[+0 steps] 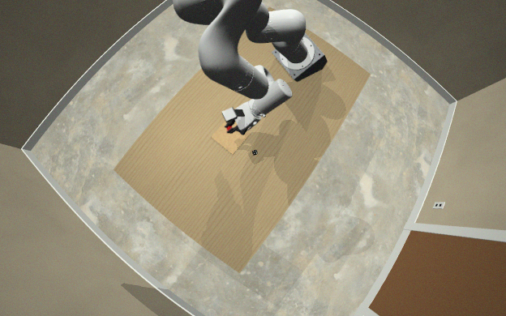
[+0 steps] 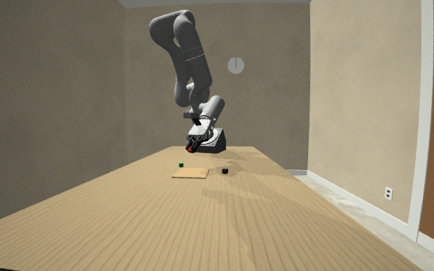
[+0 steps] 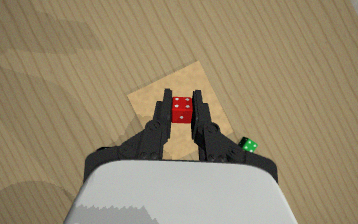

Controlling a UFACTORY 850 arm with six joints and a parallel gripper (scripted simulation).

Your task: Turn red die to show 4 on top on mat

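The tan mat is 120 mm below my hand. Round my hand: black die (140 mm to the left, 110 mm below, 40 mm ahead); green die (120 mm behind, 110 mm below, 50 mm to the right); red die (10 mm below).
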